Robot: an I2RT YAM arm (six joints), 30 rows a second.
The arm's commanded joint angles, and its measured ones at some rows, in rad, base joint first. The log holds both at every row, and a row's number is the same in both.
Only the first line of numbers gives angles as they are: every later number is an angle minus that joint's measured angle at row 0.
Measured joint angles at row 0:
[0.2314 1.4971 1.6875 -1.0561 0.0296 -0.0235]
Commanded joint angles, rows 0 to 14:
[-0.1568 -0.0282 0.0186 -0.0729 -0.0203 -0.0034]
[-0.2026 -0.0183 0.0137 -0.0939 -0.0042 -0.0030]
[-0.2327 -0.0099 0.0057 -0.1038 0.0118 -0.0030]
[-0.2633 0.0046 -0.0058 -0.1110 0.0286 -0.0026]
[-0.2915 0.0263 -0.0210 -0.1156 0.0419 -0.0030]
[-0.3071 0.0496 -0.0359 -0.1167 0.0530 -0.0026]
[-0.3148 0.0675 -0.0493 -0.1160 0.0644 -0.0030]
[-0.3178 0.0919 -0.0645 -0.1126 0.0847 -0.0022]
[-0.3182 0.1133 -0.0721 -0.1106 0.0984 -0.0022]
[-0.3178 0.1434 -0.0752 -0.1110 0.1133 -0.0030]
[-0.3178 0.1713 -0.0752 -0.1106 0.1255 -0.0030]
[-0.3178 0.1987 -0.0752 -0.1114 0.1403 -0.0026]
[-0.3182 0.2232 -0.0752 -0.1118 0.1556 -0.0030]
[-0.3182 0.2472 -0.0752 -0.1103 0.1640 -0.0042]
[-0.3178 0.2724 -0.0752 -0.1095 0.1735 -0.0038]
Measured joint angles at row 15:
[-0.3193 0.2167 -0.0672 -0.1110 0.1098 -0.0007]
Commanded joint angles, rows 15 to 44:
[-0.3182 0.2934 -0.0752 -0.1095 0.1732 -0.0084]
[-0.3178 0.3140 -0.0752 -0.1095 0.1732 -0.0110]
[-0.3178 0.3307 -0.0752 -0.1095 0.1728 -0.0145]
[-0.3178 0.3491 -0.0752 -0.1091 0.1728 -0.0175]
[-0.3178 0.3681 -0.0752 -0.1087 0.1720 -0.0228]
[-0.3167 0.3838 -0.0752 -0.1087 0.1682 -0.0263]
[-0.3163 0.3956 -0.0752 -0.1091 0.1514 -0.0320]
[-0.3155 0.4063 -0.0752 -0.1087 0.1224 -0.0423]
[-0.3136 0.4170 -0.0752 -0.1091 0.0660 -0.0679]
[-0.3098 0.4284 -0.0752 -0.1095 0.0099 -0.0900]
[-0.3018 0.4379 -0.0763 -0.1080 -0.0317 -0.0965]
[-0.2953 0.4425 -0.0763 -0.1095 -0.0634 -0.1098]
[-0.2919 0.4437 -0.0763 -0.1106 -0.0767 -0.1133]
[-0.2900 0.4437 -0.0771 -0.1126 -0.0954 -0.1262]
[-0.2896 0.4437 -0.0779 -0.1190 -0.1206 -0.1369]
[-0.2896 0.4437 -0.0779 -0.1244 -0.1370 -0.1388]
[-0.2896 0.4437 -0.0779 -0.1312 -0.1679 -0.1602]
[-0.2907 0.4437 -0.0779 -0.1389 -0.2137 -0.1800]
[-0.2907 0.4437 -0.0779 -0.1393 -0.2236 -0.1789]
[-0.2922 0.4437 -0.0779 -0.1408 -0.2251 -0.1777]
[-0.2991 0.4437 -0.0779 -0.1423 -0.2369 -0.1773]
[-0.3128 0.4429 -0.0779 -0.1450 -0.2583 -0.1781]
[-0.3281 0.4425 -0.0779 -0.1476 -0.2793 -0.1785]
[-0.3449 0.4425 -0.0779 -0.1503 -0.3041 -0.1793]
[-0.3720 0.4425 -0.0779 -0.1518 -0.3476 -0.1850]
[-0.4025 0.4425 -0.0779 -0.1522 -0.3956 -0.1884]
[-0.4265 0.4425 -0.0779 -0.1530 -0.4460 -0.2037]
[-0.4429 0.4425 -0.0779 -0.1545 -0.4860 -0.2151]
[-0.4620 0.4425 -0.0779 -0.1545 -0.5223 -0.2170]
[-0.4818 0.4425 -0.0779 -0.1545 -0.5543 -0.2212]
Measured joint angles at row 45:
[-0.4548 0.4147 -0.0676 -0.1301 -0.3140 -0.1850]
